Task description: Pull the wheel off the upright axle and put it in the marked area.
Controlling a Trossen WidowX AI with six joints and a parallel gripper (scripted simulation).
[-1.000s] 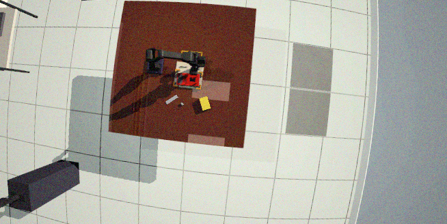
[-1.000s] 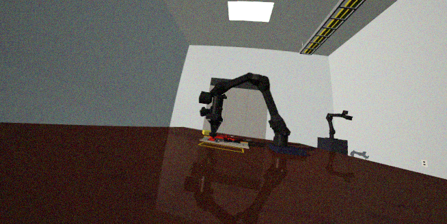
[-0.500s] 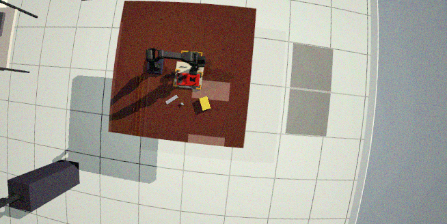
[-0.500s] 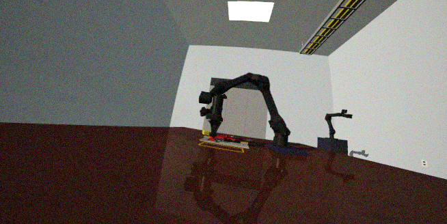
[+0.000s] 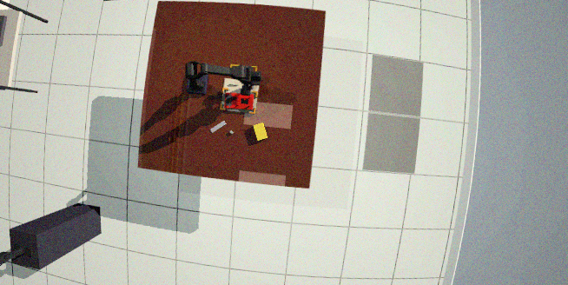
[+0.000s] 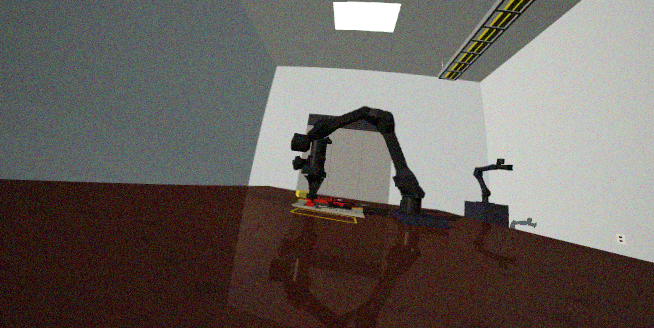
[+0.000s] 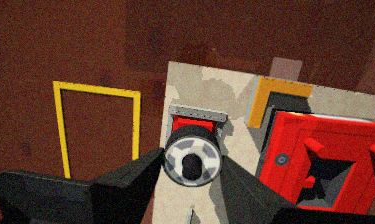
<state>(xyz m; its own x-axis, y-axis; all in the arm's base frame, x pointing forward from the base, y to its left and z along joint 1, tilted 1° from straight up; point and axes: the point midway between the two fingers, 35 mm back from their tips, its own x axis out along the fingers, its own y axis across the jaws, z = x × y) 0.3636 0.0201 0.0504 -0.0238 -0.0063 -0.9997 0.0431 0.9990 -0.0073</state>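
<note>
Now: gripper tip right at the dark wheel. Round my gripper tip: yellow block 90 mm ahead, 320 mm to the right, 30 mm below; then grey bar 210 mm behind, 300 mm to the right, 40 mm below.
</note>
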